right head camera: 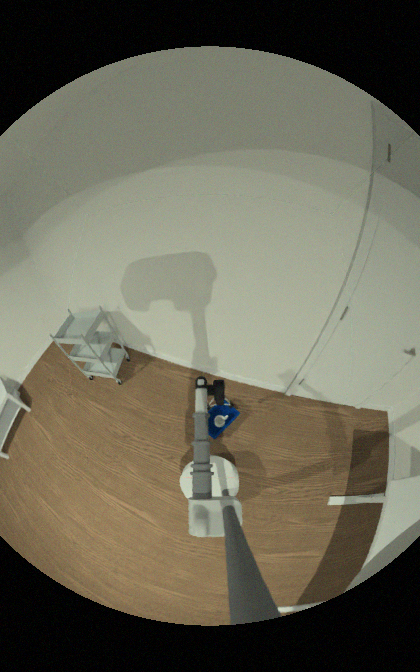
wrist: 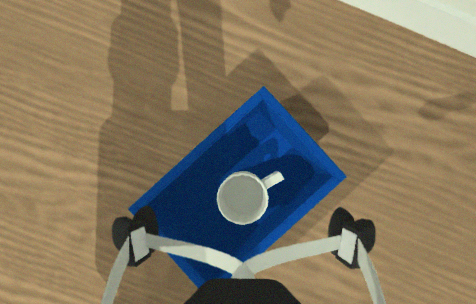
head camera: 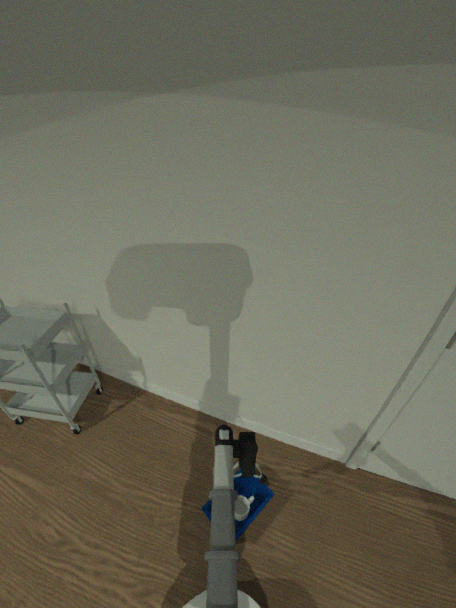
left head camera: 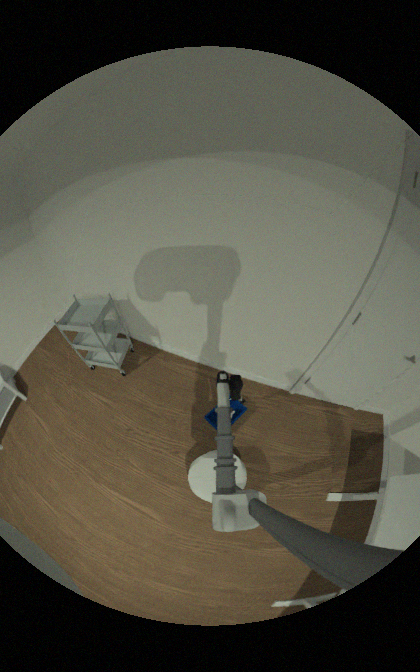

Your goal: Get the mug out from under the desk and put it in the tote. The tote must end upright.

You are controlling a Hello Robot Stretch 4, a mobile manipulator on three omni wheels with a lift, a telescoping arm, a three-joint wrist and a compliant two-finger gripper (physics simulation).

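Places are measured from the robot's base along level axes (x ahead, y left, z up), in centimetres.
Where they show: gripper, between the fingertips: (wrist: 242,226) (head camera: 243,481).
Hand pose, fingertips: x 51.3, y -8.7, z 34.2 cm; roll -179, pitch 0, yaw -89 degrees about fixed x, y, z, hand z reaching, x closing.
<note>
After its pixels a point has its place.
The white mug (head camera: 242,508) {x 50.9, y -10.1, z -1.6 cm} (right head camera: 220,421) (wrist: 243,198) {x 49.0, y -8.8, z -1.6 cm} stands upright inside the blue tote (head camera: 263,492) {x 56.7, y -20.9, z 3.2 cm} (left head camera: 240,409) (right head camera: 231,415) (wrist: 300,137) {x 60.4, y -17.8, z 9.2 cm}, its opening facing up and its handle towards the upper right in the wrist view. The tote sits upright on the wooden floor near the wall; my arm hides part of it in the head views. My gripper (head camera: 250,475) {x 51.3, y -8.7, z 34.2 cm} (right head camera: 220,402) (wrist: 242,226) {x 51.3, y -8.7, z 34.2 cm} is open and empty above the tote, its fingers wide apart and clear of the mug.
A grey three-tier cart (head camera: 48,387) {x 87.6, y 91.6, z 44.9 cm} (left head camera: 107,348) (right head camera: 100,359) stands by the wall to the left. White furniture shows at the left edge of both side head views. White foot bars (left head camera: 352,496) (right head camera: 356,499) lie at the right. The wall runs close behind the tote.
</note>
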